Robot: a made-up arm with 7 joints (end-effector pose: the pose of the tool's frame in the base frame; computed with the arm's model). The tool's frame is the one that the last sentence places. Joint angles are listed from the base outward.
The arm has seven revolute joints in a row. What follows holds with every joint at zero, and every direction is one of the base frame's. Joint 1 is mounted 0.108 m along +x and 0.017 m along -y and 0.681 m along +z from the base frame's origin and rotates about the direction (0.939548, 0.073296, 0.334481), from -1.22 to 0.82 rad. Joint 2 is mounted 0.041 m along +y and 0.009 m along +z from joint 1 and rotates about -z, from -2.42 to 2.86 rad. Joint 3 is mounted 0.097 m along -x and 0.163 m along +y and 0.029 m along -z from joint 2 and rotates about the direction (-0.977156, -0.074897, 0.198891), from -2.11 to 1.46 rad. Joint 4 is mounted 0.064 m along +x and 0.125 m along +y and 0.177 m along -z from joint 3 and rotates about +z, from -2.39 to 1.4 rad. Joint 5 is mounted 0.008 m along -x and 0.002 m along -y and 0.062 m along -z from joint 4 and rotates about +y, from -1.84 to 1.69 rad. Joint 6 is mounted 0.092 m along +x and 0.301 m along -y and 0.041 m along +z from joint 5 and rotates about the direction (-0.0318, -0.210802, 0.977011), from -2.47 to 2.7 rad. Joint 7 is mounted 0.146 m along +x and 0.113 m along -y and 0.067 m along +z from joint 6 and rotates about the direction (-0.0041, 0.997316, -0.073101), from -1.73 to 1.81 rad. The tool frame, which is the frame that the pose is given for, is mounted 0.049 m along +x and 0.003 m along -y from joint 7; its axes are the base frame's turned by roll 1.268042, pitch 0.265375 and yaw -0.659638 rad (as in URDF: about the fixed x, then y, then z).
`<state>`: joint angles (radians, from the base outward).
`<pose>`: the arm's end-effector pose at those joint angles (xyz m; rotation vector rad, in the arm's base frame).
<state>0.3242 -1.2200 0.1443 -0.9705 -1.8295 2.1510 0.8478</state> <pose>-0.2733 -0.0331 0.4415 -0.1765 -1.4323 0.8248</pose>
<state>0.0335 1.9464 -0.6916 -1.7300 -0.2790 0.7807 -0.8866</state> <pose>0.3673 0.2820 0.6731 0.7319 2.0706 2.0433</pose>
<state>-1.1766 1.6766 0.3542 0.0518 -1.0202 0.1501 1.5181</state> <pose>0.0334 0.0713 0.7199 0.0936 -2.1181 -1.9254</pose>
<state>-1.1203 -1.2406 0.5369 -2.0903 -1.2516 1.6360 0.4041</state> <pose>-0.2657 -0.0344 0.4524 -1.2637 -0.9030 0.4903</pose>
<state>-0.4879 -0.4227 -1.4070 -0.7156 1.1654 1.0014 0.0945</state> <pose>-0.0302 0.3516 0.1500 2.3398 1.5486 -1.0353</pose>
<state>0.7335 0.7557 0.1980 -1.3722 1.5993 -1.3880 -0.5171</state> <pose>-0.3669 0.3813 0.7184 0.8863 -1.1186 2.6097</pose>
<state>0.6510 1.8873 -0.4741 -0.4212 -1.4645 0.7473 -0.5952</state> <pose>0.2307 0.2276 0.8623 -0.1326 -1.4644 -0.8043</pose>
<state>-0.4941 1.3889 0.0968 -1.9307 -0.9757 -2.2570 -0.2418</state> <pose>0.6579 0.2060 0.1990 0.7780 0.7714 -0.8131</pose>
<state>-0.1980 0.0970 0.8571 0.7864 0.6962 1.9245 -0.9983</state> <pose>0.3486 0.1568 0.3912 1.4673 1.8562 0.1324</pose>
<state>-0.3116 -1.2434 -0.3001 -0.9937 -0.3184 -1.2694 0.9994</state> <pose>-0.1541 -0.4155 0.5526 1.0289 0.0741 -2.4932</pose>
